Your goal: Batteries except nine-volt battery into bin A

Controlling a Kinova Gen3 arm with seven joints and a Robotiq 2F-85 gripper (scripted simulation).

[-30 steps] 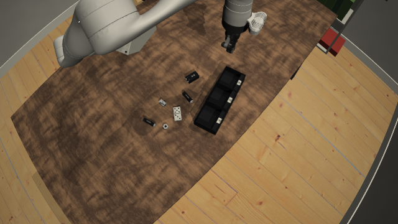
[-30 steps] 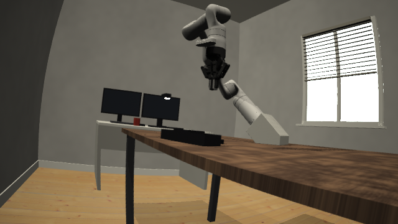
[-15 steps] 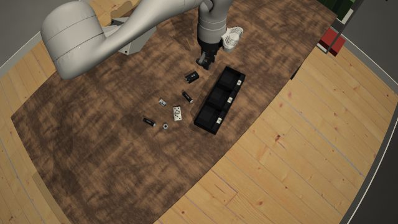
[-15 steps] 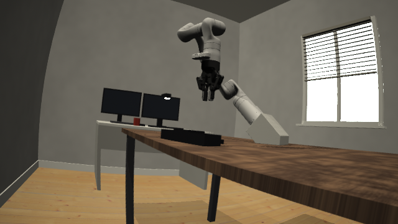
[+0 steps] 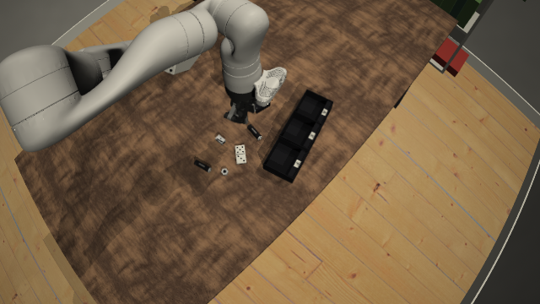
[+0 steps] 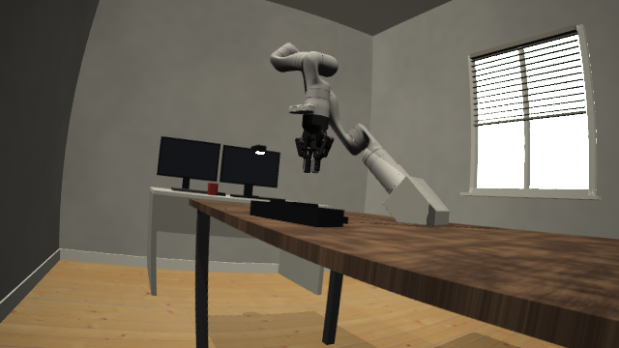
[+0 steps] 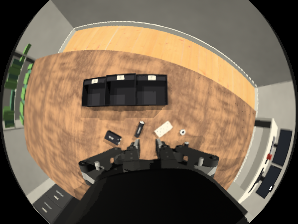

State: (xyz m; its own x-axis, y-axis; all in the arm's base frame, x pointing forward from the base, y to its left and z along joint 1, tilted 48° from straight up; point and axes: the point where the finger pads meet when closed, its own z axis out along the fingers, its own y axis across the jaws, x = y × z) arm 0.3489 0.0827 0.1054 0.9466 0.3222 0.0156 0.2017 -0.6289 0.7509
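The metal nut is 140 mm below my hand, 110 mm to the right of it and 10 mm ahead of it. The rest, counted from my hand: black nine-volt battery 140 mm below, 90 mm to the left, 50 mm behind; then white domino 140 mm below, 50 mm to the right, 10 mm ahead; then grey metal piece 140 mm below, 60 mm to the right, 60 mm behind.
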